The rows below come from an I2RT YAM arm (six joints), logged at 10 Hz.
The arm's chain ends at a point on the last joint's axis. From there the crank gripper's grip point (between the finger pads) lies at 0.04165 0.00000 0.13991 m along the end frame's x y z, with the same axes.
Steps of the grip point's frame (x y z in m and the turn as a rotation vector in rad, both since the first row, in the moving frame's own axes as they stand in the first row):
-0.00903, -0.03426, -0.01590, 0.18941, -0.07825, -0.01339
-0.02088, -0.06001, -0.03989, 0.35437, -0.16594, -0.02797
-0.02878, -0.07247, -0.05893, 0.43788, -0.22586, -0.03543
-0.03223, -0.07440, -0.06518, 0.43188, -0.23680, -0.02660
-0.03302, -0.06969, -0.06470, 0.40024, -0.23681, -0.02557
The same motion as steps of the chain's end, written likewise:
0.00215, -0.00716, -0.01616, 0.18941, -0.07825, -0.01339
0.00301, -0.00967, -0.03585, 0.35437, -0.16594, -0.02797
0.00368, -0.01078, -0.05100, 0.43788, -0.22586, -0.03543
0.00152, -0.01368, -0.05778, 0.43188, -0.23680, -0.02660
0.00079, -0.01315, -0.05914, 0.40024, -0.23681, -0.02557

